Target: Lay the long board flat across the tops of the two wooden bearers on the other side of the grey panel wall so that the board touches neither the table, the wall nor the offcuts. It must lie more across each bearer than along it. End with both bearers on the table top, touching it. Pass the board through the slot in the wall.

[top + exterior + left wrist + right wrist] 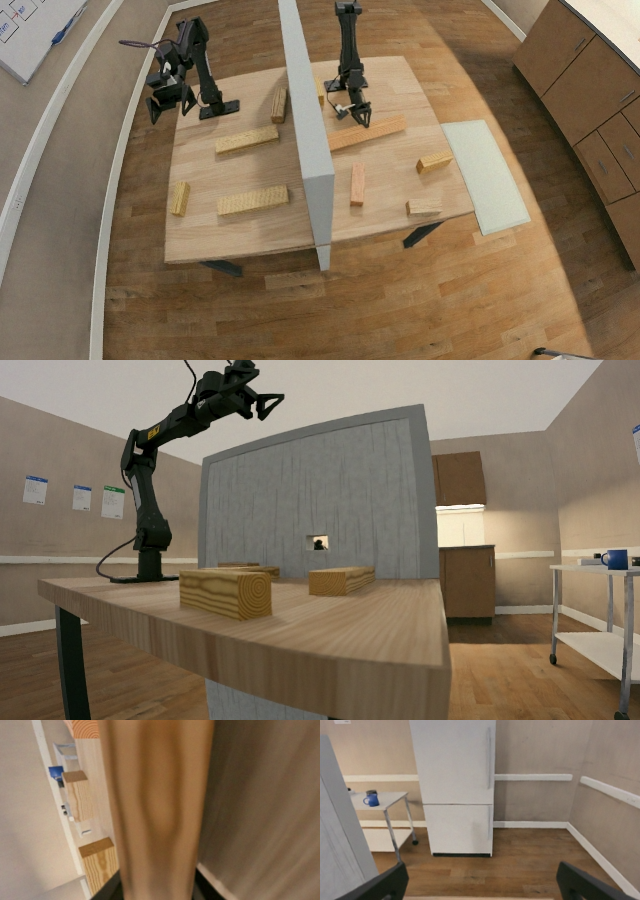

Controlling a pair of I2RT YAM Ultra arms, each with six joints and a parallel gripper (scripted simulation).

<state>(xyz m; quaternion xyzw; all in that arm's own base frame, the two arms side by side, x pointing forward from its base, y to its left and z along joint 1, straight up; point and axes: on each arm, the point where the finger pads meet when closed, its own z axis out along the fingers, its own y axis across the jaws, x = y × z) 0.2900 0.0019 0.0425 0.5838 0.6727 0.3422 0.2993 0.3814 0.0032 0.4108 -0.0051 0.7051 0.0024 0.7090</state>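
The long board lies 20 mm ahead of my left hand and 10 mm below it. From my left hand the other things lie so: small block 770 mm to the right, 140 mm ahead, 20 mm below.
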